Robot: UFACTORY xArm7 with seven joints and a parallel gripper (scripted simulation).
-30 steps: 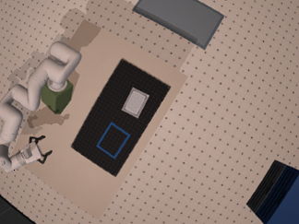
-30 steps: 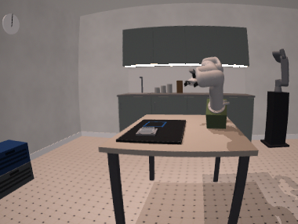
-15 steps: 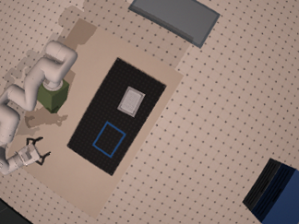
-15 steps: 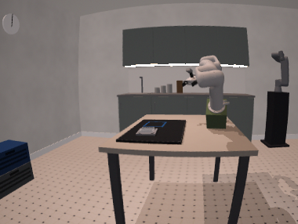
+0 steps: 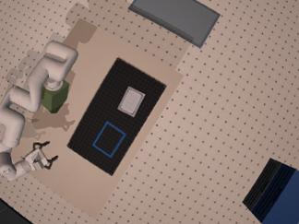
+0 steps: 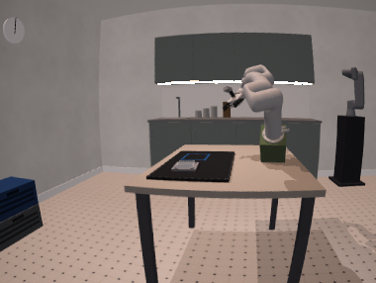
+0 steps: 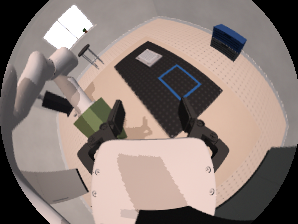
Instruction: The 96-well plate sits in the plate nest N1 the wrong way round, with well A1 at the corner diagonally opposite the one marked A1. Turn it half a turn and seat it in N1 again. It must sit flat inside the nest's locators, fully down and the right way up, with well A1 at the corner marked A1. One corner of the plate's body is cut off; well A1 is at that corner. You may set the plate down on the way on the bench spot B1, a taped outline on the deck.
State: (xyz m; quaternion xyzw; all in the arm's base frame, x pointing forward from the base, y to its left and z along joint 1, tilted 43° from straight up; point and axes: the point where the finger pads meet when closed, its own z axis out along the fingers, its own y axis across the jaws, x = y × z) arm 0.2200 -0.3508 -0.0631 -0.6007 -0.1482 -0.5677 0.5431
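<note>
Now: the white 96-well plate 43 cm to the left of my hand, 29 cm below it and 22 cm ahead of it. Also, from my hand: grey plate nest N1: 43 cm to the left, 30 cm below, 22 cm ahead.
</note>
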